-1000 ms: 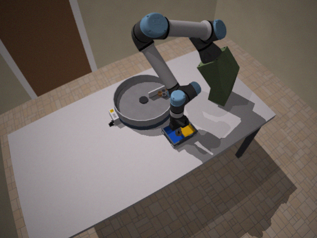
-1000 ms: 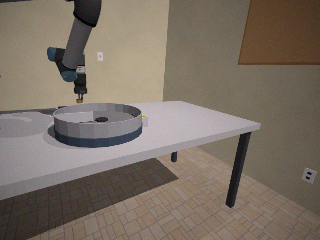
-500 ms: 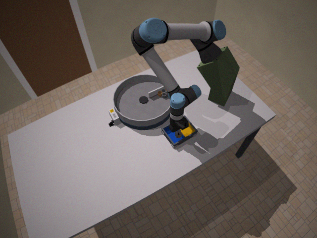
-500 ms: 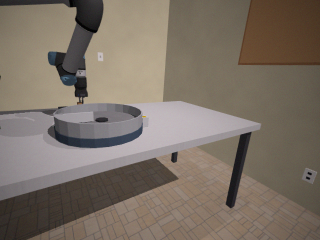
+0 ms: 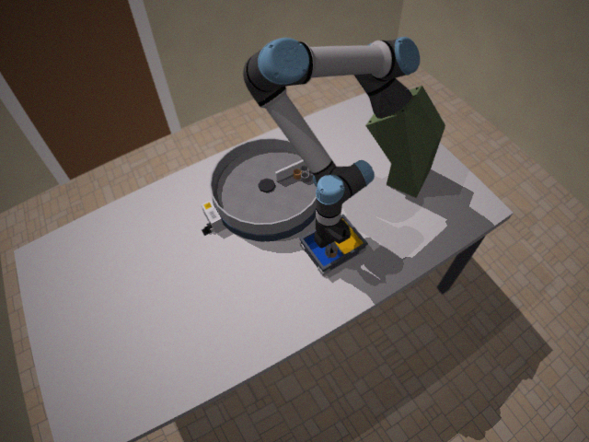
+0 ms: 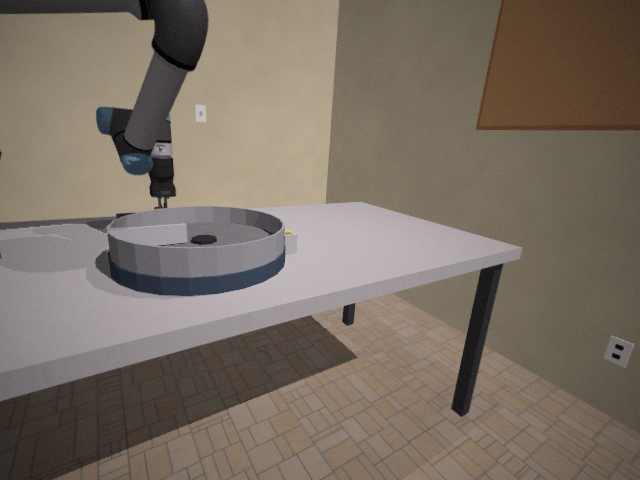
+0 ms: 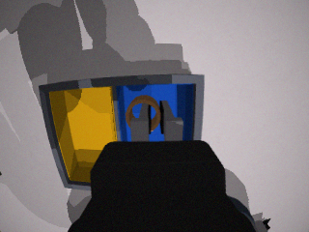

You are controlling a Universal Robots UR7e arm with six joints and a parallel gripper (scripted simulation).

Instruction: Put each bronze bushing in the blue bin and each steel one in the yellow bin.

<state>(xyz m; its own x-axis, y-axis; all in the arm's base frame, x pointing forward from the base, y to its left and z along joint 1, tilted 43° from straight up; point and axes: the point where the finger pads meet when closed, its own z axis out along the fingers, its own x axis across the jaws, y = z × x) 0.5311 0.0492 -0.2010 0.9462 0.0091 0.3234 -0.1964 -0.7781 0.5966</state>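
My gripper is now 5 cm past the blue bin, 4 cm above it and 3 cm to the left of it. Round my hand: grey turntable (37 cm to the right, 4 cm behind, 1 cm below).
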